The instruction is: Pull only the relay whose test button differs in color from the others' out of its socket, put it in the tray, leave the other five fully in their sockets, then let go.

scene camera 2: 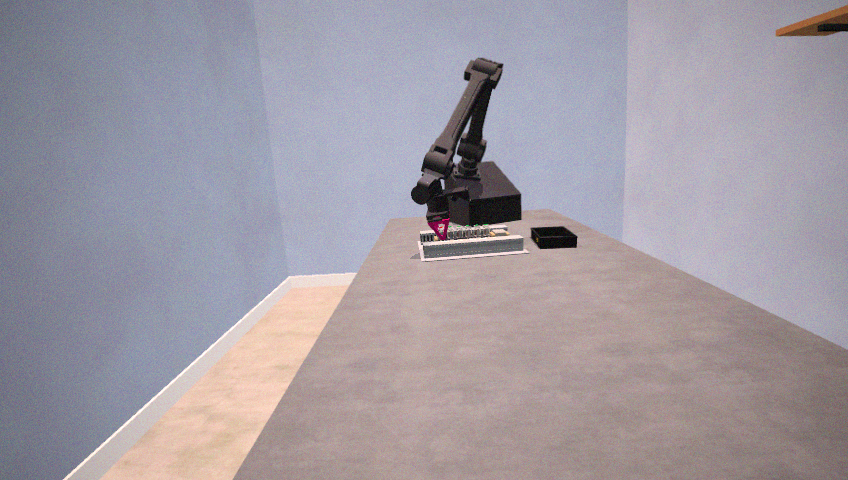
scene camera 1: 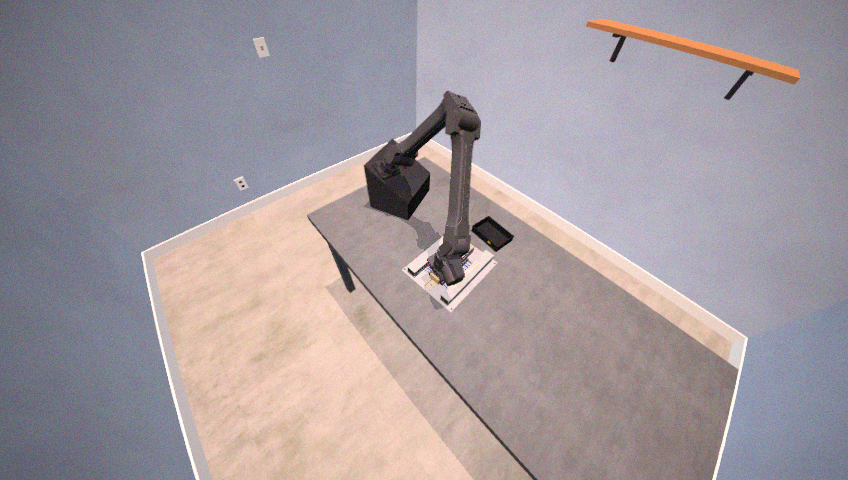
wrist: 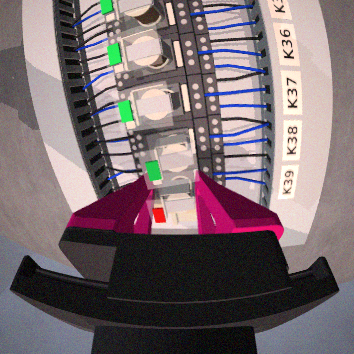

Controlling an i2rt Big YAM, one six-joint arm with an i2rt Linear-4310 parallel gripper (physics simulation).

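Places are measured from the arm's base along level axes (x ahead, y up, z right), in millimetres.
Pixels of known places: gripper, fingertip midpoint: (scene camera 2: 443, 237) (scene camera 1: 439, 273) (wrist: 174, 177); arm's base at its link origin: (scene camera 2: 465, 173) (scene camera 1: 386, 168).
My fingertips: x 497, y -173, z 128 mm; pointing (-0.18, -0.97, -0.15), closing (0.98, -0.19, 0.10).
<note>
For each thing: its top centre in the pictures, then the offset to it from my fingertips. "pt": a spot on its surface instead. Level surfaces: height alone.
- relay with the red test button, top centre: (wrist: 166, 215) dx +2, dy +36, dz +6 mm
- neighbour at its top centre: (wrist: 158, 169) (scene camera 2: 450, 226) dx +2, dy +37, dz -23 mm
- black tray at its top centre: (scene camera 2: 552, 231) (scene camera 1: 493, 230) dx +0, dy -2, dz -353 mm
- white panel at a spot on its surface: (scene camera 1: 452, 305) pt dx +124, dy -35, dz +47 mm
- grey table at its surface level: dy -38 mm
The relay with the red test button (wrist: 172, 204) stands at the K39 end of the row in the wrist view, upright in line with the others. My gripper (wrist: 174, 177) (scene camera 2: 443, 236) has its magenta fingers drawn in against both sides of this relay, shut on it; its foot and socket are hidden. Several clear relays with green buttons, such as the neighbour (wrist: 172, 161) and the one beyond it (wrist: 156, 106), stand in their sockets. The black tray (scene camera 1: 480, 235) (scene camera 2: 556, 242) lies beside the panel and shows nothing inside. The arm covers much of the row in scene camera 1.
The white panel (scene camera 1: 452, 305) (wrist: 305, 215) carries the relay row between two raised wire ducts (scene camera 2: 473, 246), with black and blue wires alongside. The arm's dark base block (scene camera 1: 389, 193) (scene camera 2: 495, 209) stands on the grey table (scene camera 1: 565, 333) behind the panel.
</note>
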